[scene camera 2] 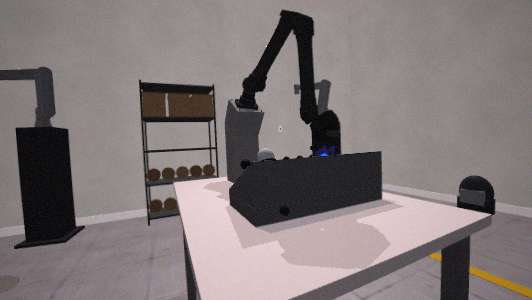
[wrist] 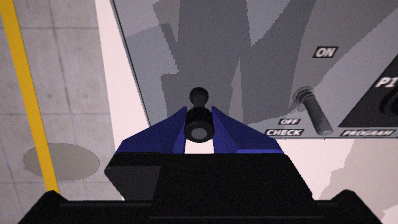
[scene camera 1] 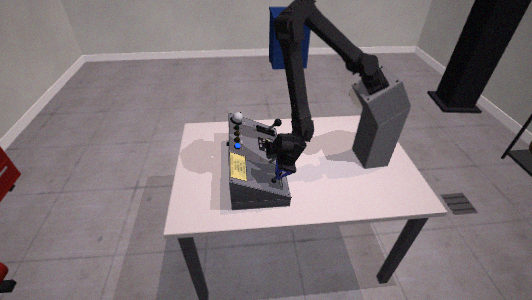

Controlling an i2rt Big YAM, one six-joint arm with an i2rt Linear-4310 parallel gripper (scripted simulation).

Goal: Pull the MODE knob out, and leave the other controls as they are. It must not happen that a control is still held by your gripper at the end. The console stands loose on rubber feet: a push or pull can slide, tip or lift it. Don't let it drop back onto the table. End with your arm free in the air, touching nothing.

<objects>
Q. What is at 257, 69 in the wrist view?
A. A dark grey console.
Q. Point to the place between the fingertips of the gripper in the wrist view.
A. At 199, 111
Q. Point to a dark grey console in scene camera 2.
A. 268, 190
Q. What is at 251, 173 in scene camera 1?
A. A dark grey console.
</objects>
